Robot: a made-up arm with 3 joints. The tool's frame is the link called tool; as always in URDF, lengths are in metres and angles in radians. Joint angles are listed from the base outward.
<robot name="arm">
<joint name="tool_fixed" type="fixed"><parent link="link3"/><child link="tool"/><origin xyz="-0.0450 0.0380 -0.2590"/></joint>
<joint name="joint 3" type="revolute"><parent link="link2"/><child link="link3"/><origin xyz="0.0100 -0.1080 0.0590"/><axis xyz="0 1 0"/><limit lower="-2.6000" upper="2.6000"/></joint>
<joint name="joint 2" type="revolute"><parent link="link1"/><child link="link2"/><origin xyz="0.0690 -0.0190 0.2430"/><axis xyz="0 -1 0"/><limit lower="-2.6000" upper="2.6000"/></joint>
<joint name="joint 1" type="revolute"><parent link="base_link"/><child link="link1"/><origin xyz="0.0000 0.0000 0.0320"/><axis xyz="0 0 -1"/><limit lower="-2.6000" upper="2.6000"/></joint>
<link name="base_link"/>
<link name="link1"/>
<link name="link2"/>
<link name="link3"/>
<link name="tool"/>
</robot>
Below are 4 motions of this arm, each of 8 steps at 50 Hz.
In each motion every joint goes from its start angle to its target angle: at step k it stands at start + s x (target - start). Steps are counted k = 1, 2, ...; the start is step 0. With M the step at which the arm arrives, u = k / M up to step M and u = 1 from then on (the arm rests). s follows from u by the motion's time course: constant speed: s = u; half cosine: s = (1 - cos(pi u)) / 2; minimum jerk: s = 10 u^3 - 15 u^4 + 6 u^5.
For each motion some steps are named. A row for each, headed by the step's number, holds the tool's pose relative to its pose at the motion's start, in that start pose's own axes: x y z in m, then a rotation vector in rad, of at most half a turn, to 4 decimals.
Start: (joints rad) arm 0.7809 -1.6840 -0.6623
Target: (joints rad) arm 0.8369 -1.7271 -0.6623
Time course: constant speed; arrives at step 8
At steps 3, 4, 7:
3: -0.0045 0.0025 -0.0015 0.0180 0.0162 -0.0108
4: -0.0060 0.0034 -0.0020 0.0240 0.0215 -0.0144
7: -0.0104 0.0061 -0.0034 0.0423 0.0377 -0.0248

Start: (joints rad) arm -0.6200 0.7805 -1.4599
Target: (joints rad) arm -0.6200 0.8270 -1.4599
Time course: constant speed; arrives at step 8
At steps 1, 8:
1: 0.0015 0.0000 0.0001 0.0000 -0.0058 0.0000
8: 0.0122 0.0000 0.0010 0.0000 -0.0465 0.0000

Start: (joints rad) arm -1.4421 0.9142 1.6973
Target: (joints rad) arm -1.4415 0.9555 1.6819
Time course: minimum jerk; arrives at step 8
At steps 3, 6, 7, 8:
3: 0.0040 0.0000 -0.0014 0.0001 -0.0156 -0.0001
6: 0.0131 0.0001 -0.0042 0.0004 -0.0508 -0.0004
7: 0.0144 0.0001 -0.0046 0.0004 -0.0558 -0.0004
8: 0.0147 0.0001 -0.0046 0.0004 -0.0567 -0.0004

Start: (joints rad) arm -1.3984 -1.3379 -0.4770
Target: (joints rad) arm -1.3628 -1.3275 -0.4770
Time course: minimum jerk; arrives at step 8
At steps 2, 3, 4, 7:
2: 0.0000 0.0004 -0.0003 0.0028 -0.0011 -0.0024
3: 0.0000 0.0010 -0.0007 0.0074 -0.0029 -0.0064
4: 0.0001 0.0017 -0.0012 0.0135 -0.0052 -0.0116
7: 0.0002 0.0034 -0.0024 0.0264 -0.0102 -0.0230

